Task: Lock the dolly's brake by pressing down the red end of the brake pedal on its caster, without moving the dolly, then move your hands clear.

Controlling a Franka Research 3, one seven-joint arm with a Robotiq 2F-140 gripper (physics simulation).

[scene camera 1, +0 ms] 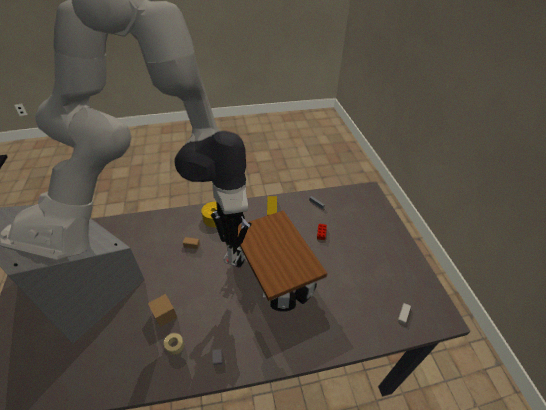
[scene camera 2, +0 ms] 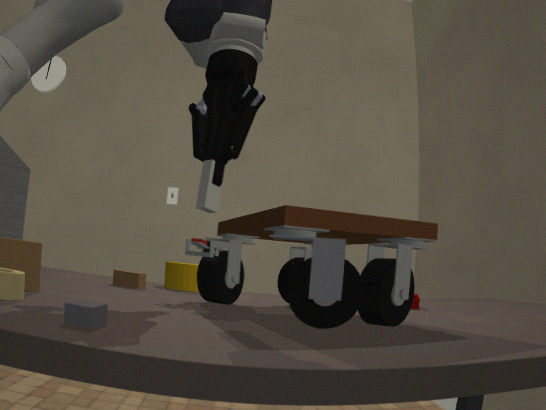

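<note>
The dolly has a brown wooden deck (scene camera 1: 282, 255) (scene camera 2: 350, 223) on casters with black wheels. The caster with the brake (scene camera 2: 220, 277) is at its left corner in scene camera 2. The brake pedal's red end (scene camera 2: 199, 242) (scene camera 1: 227, 260) sticks out left from that caster; in scene camera 1 the gripper mostly hides it. From these views I cannot tell the pedal's tilt clearly. My gripper (scene camera 1: 233, 251) (scene camera 2: 208, 206) is shut and empty, pointing down. In scene camera 2 its tips are above the pedal with a visible gap, left of the deck's corner.
A yellow cylinder (scene camera 1: 210, 214) (scene camera 2: 181, 276) and a small brown block (scene camera 1: 191, 243) (scene camera 2: 129, 279) lie near the braked caster. A brown cube (scene camera 1: 162, 309), a tape ring (scene camera 1: 167, 347) and a grey block (scene camera 1: 217, 356) (scene camera 2: 85, 315) lie toward the front. A red brick (scene camera 1: 322, 231) lies beyond the dolly.
</note>
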